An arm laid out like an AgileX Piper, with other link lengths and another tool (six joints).
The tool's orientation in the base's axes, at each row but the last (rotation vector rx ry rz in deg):
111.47 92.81 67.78
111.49 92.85 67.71
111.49 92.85 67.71
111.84 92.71 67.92
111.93 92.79 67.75
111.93 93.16 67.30
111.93 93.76 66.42
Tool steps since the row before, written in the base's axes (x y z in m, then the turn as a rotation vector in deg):
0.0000 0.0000 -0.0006 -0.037 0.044 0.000
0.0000 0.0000 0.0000 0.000 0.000 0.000
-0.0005 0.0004 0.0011 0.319 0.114 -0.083
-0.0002 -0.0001 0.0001 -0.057 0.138 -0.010
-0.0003 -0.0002 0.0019 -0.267 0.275 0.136
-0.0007 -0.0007 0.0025 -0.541 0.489 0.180
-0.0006 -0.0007 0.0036 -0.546 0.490 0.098
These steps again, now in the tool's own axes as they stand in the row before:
-0.0002 -0.0004 0.0004 0.041 -0.036 -0.018
0.0000 0.0000 0.0000 0.000 0.000 0.000
0.0008 0.0003 -0.0009 0.075 0.112 0.322
-0.0001 0.0000 -0.0002 0.124 -0.084 -0.005
0.0005 0.0012 -0.0014 0.305 -0.155 -0.220
0.0003 0.0015 -0.0022 0.519 -0.363 -0.404
0.0007 0.0023 -0.0028 0.490 -0.424 -0.357

